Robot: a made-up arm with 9 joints. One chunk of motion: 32 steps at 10 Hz.
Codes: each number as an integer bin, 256 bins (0 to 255) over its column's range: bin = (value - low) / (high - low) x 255, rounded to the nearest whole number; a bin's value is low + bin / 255 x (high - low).
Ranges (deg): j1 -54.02..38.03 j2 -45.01..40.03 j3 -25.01..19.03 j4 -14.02..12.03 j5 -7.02..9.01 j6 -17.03..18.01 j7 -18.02..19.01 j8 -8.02..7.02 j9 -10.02..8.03
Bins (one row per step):
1: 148 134 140 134 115 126 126 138 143
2: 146 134 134 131 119 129 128 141 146
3: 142 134 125 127 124 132 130 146 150
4: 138 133 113 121 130 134 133 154 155
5: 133 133 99 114 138 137 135 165 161
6: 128 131 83 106 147 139 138 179 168
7: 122 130 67 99 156 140 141 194 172
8: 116 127 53 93 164 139 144 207 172
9: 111 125 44 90 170 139 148 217 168
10: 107 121 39 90 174 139 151 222 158
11: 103 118 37 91 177 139 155 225 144
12: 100 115 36 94 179 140 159 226 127
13: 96 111 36 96 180 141 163 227 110
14: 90 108 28 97 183 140 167 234 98
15: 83 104 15 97 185 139 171 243 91
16: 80 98 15 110 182 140 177 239 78
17: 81 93 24 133 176 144 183 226 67
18: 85 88 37 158 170 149 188 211 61
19: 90 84 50 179 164 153 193 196 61
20: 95 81 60 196 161 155 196 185 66
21: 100 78 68 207 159 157 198 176 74
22: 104 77 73 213 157 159 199 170 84
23: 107 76 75 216 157 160 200 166 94
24: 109 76 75 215 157 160 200 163 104
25: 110 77 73 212 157 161 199 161 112
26: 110 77 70 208 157 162 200 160 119
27: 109 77 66 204 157 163 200 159 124
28: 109 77 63 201 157 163 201 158 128
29: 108 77 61 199 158 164 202 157 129
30: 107 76 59 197 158 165 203 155 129
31: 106 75 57 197 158 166 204 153 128
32: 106 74 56 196 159 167 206 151 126
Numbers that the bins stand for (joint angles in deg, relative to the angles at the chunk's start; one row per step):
1: -0.59 -0.32 -0.83 -0.33 0.21 0.28 0.28 0.12 0.10
2: -1.32 -0.32 -1.87 -0.64 0.46 0.70 0.57 0.30 0.31
3: -2.76 -0.32 -3.42 -1.05 0.77 1.11 0.86 0.59 0.60
4: -4.20 -0.66 -5.49 -1.66 1.15 1.38 1.29 1.06 0.95
5: -6.01 -0.66 -7.91 -2.37 1.66 1.80 1.58 1.71 1.38
6: -7.81 -1.32 -10.68 -3.19 2.22 2.07 2.02 2.54 1.87
7: -9.98 -1.66 -13.44 -3.91 2.79 2.21 2.46 3.42 2.15
8: -12.15 -2.66 -15.86 -4.52 3.29 2.07 2.89 4.19 2.15
9: -13.95 -3.32 -17.41 -4.83 3.67 2.07 3.47 4.78 1.87
10: -15.40 -4.66 -18.27 -4.83 3.92 2.07 3.91 5.07 1.16
11: -16.84 -5.66 -18.62 -4.72 4.11 2.07 4.49 5.25 0.17
12: -17.92 -6.66 -18.79 -4.42 4.23 2.21 5.07 5.31 -1.03
13: -19.37 -7.99 -18.79 -4.21 4.30 2.35 5.65 5.37 -2.23
14: -21.53 -8.99 -20.17 -4.11 4.48 2.21 6.23 5.78 -3.08
15: -24.06 -10.33 -22.42 -4.11 4.61 2.07 6.81 6.31 -3.58
16: -25.14 -12.33 -22.42 -2.78 4.42 2.21 7.68 6.08 -4.50
17: -24.78 -14.00 -20.87 -0.43 4.04 2.76 8.55 5.31 -5.28
18: -23.34 -15.66 -18.62 2.12 3.67 3.44 9.28 4.42 -5.70
19: -21.53 -17.00 -16.37 4.27 3.29 3.99 10.01 3.54 -5.70
20: -19.73 -18.00 -14.65 6.00 3.10 4.27 10.44 2.89 -5.35
21: -17.92 -19.00 -13.27 7.13 2.98 4.54 10.73 2.36 -4.78
22: -16.48 -19.33 -12.40 7.74 2.85 4.82 10.88 2.01 -4.07
23: -15.40 -19.66 -12.06 8.05 2.85 4.96 11.02 1.77 -3.37
24: -14.67 -19.66 -12.06 7.94 2.85 4.96 11.02 1.59 -2.66
25: -14.31 -19.33 -12.40 7.64 2.85 5.09 10.88 1.48 -2.09
26: -14.31 -19.33 -12.92 7.23 2.85 5.23 11.02 1.42 -1.60
27: -14.67 -19.33 -13.61 6.82 2.85 5.37 11.02 1.36 -1.24
28: -14.67 -19.33 -14.13 6.51 2.85 5.37 11.17 1.30 -0.96
29: -15.03 -19.33 -14.47 6.31 2.91 5.51 11.31 1.24 -0.89
30: -15.40 -19.66 -14.82 6.10 2.91 5.64 11.46 1.12 -0.89
31: -15.76 -20.00 -15.17 6.10 2.91 5.78 11.60 1.00 -0.96
32: -15.76 -20.33 -15.34 6.00 2.98 5.92 11.89 0.89 -1.10

